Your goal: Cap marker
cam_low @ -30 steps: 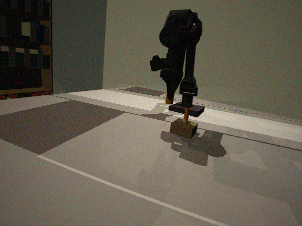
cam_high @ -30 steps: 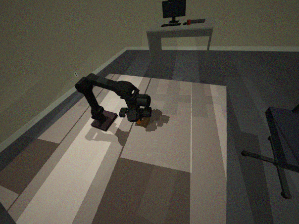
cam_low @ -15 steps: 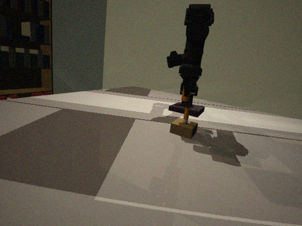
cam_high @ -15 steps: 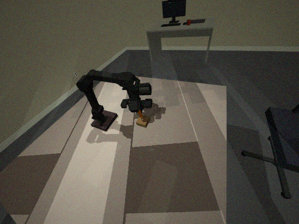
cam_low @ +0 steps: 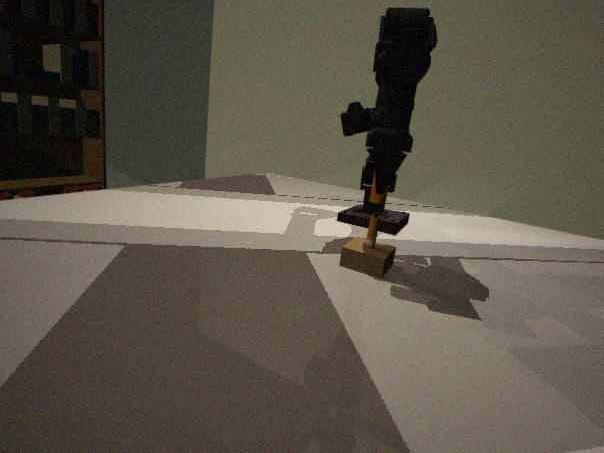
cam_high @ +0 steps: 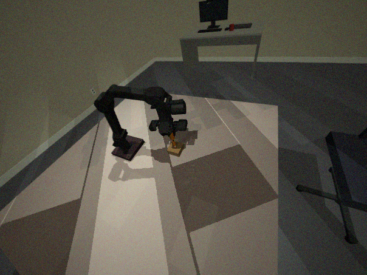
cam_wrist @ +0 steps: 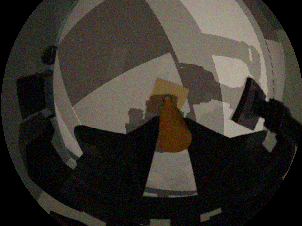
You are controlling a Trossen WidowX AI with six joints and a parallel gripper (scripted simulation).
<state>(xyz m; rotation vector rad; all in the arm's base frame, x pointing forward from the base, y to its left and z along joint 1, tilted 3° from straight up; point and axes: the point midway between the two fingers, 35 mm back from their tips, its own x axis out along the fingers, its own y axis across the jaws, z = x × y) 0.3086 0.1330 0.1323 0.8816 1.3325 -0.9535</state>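
Now: gripper tip 90 mm above the thin pale band. Also, from my gripper tip: orange cap 10 mm above; then holder block 120 mm below.
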